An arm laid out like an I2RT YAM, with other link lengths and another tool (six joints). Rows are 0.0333 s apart.
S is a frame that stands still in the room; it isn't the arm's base.
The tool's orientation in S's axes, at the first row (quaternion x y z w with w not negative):
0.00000, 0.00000, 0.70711, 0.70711
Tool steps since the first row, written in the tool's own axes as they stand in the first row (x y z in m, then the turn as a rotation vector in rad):
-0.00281, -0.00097, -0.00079, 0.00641, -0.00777, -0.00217
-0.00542, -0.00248, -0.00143, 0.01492, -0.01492, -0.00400
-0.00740, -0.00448, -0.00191, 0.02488, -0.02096, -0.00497
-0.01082, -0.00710, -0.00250, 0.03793, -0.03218, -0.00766
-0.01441, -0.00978, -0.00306, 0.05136, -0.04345, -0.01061
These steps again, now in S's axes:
0.00097, -0.00281, -0.00079, 0.00777, 0.00641, -0.00217
0.00248, -0.00542, -0.00143, 0.01492, 0.01492, -0.00400
0.00448, -0.00740, -0.00191, 0.02096, 0.02488, -0.00497
0.00710, -0.01082, -0.00250, 0.03218, 0.03793, -0.00766
0.00978, -0.01441, -0.00306, 0.04345, 0.05136, -0.01061

